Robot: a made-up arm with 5 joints. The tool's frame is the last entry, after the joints.
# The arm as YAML. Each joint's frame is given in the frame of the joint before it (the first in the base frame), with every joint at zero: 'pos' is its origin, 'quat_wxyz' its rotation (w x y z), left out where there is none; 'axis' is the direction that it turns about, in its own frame. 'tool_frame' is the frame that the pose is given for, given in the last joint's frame.
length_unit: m
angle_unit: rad
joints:
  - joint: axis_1
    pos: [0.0, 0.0, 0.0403]
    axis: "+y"
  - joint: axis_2
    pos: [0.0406, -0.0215, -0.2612]
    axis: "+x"
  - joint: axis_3
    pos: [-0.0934, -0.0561, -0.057]
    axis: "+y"
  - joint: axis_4
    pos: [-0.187, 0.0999, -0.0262]
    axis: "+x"
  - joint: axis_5
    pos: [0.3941, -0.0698, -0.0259]
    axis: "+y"
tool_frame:
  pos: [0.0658, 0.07, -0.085]
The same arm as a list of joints. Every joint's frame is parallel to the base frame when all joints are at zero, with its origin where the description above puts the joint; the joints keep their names.
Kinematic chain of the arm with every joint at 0, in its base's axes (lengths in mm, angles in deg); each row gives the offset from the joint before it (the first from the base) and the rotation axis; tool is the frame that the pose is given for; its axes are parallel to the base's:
axis_1: xyz 0 0 40.3 axis +y
axis_2: xyz 40.6 -21.5 -261.2 axis +x
axis_3: xyz -93.4 -56.1 -57 axis +y
axis_4: xyz -187 99.9 -26.2 axis +x
axis_5: xyz 394.1 -69.8 -25.9 axis +y
tool: xyz 65.8 70 -85

